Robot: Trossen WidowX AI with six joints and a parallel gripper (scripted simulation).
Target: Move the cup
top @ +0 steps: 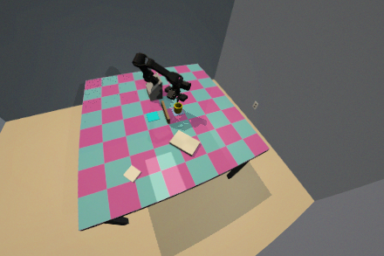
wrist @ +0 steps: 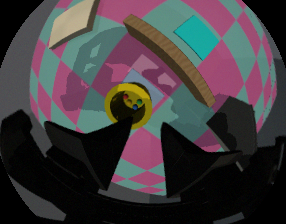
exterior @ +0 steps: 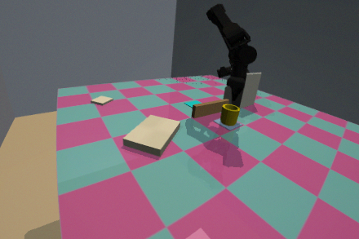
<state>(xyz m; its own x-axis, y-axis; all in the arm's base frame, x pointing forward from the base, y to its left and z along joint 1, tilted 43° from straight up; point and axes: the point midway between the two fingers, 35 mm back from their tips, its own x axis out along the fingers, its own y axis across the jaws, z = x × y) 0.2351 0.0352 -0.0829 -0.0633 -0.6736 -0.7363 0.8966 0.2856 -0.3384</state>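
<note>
Right now the yellow cup is 6 cm below my gripper tip, 2 cm ahead of it and 1 cm to the left of it. Also, from my gripper tip: wooden bar (9 cm to the right, 8 cm below, 1 cm ahead); then blue pad (11 cm below, 3 cm ahead, 1 cm to the left); then red marble (8 cm below, 4 cm ahead, 2 cm to the left).
</note>
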